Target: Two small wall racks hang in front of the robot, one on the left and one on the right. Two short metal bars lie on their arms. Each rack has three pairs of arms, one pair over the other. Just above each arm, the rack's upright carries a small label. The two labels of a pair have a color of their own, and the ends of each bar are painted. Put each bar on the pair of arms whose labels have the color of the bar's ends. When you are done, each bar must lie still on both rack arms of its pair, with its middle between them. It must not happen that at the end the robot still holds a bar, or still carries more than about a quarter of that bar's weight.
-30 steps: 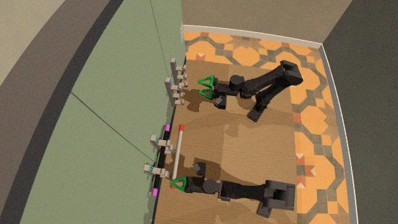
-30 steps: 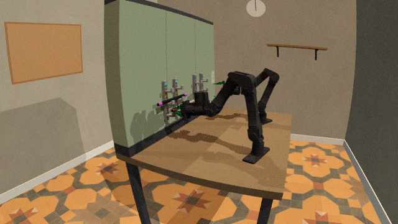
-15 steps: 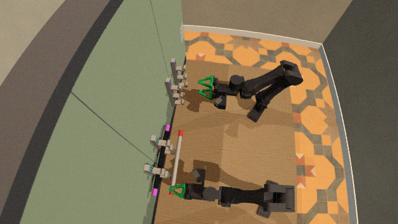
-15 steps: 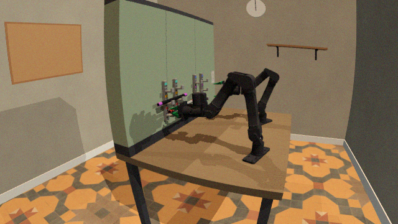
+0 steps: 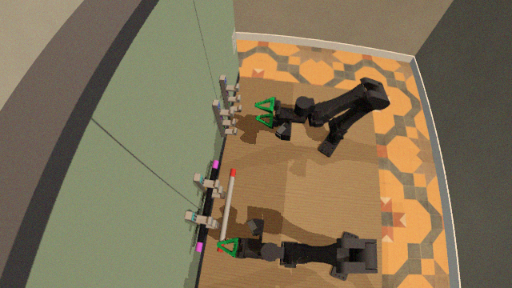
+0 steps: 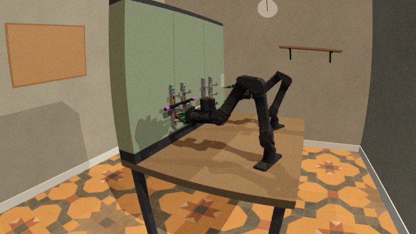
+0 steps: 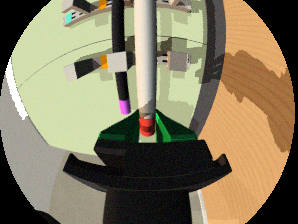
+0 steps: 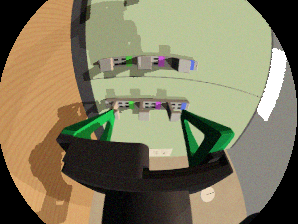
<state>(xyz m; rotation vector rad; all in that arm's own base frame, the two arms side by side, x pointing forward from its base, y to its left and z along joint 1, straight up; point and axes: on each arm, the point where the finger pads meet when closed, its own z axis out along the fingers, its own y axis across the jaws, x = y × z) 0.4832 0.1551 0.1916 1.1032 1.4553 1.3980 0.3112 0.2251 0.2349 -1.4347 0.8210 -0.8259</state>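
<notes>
The bar is 50 mm ahead of my left hand, 140 mm to the right of it and 40 mm above it. From my left hand the other things lie so: green wall panel 120 mm ahead, 330 mm to the right, 230 mm above.
</notes>
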